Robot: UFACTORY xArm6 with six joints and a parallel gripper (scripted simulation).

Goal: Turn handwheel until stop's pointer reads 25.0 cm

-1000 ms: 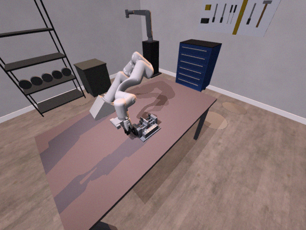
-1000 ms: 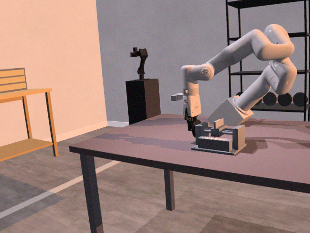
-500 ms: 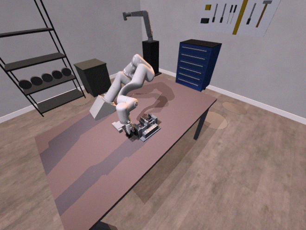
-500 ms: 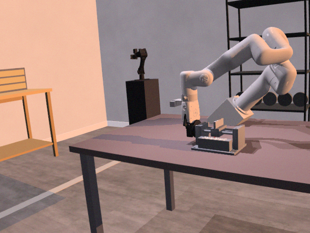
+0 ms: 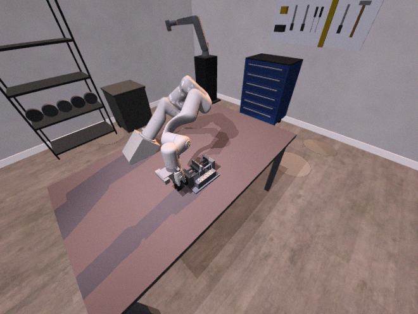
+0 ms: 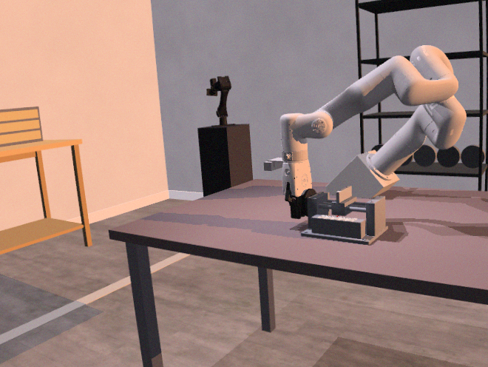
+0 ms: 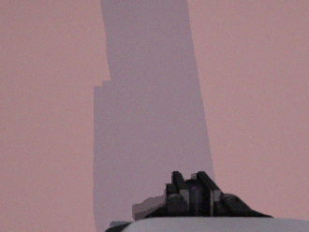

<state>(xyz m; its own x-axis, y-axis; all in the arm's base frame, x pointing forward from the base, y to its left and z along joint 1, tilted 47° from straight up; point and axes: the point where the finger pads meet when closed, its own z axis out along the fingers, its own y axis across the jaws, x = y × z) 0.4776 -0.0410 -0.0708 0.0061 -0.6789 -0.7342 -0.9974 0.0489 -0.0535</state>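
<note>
Now: hand 20 mm to the right of the black handwheel and 10 mm below it. Round my hand: sliding stop block (150 mm to the left, 40 mm above, 10 mm ahead).
</note>
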